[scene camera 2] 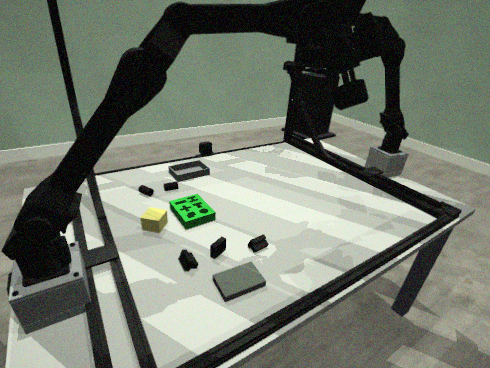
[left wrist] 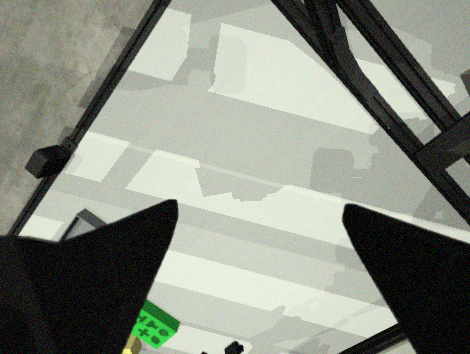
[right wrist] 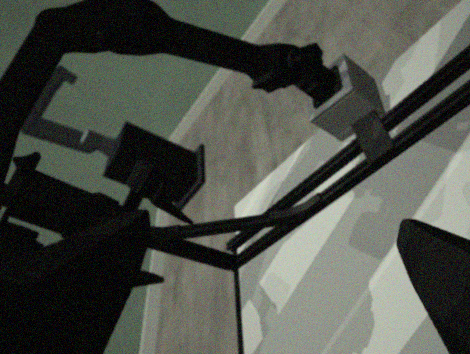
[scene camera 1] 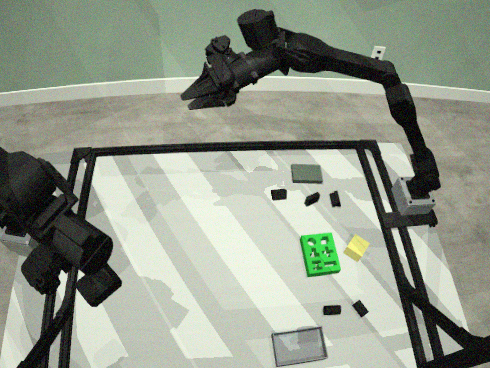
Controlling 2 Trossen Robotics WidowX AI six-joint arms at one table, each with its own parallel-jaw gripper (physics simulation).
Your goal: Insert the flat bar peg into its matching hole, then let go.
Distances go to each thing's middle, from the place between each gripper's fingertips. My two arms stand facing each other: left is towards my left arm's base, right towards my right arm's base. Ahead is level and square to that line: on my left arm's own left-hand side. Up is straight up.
The green hole block (scene camera 1: 320, 258) lies 500 mm to the right of my left hand, 260 mm below it and 100 mm ahead of it. Also, from my left hand: grey flat plate (scene camera 2: 235, 282): 530 mm to the right, 370 mm ahead, 260 mm below.
The grey flat plate is 80 mm ahead of my right hand, 340 mm to the right of it and 380 mm below it. From my right hand the other things lie so: green hole block: 190 mm behind, 310 mm to the right, 370 mm below.
